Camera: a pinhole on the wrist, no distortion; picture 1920 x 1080 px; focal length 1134.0 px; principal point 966.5 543.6 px. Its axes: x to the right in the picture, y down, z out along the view. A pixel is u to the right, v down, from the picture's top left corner.
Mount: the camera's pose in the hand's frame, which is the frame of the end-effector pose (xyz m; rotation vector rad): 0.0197 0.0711 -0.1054 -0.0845 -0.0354 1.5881
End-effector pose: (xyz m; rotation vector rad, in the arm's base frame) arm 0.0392 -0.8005 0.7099 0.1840 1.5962 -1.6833
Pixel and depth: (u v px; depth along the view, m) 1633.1 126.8 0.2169
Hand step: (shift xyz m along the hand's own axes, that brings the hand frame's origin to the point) 0.0804 0.2067 0.1127
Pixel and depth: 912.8 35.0 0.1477
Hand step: 0.0746 0.0699 0.0470
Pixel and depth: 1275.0 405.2 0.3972
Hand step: 0.0359 0.1921 0.2907
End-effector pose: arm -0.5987 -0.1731 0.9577 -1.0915 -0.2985 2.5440
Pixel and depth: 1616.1 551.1 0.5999
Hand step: -0.0359 0.4327 0.4812
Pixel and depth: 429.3 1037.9 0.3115
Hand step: -0.1369 -0.0695 0.1995
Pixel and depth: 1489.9 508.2 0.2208
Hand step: 0.0080 0.1798 0.1119
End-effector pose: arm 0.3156 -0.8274 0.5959 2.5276 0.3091 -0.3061
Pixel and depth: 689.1 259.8 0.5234
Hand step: 0.1125 -0.0384 0.4302
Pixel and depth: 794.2 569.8 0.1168
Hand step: 0.0084 0.0569 0.0114
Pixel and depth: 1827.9 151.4 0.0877
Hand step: 0.0421 0.1409 -0.0178
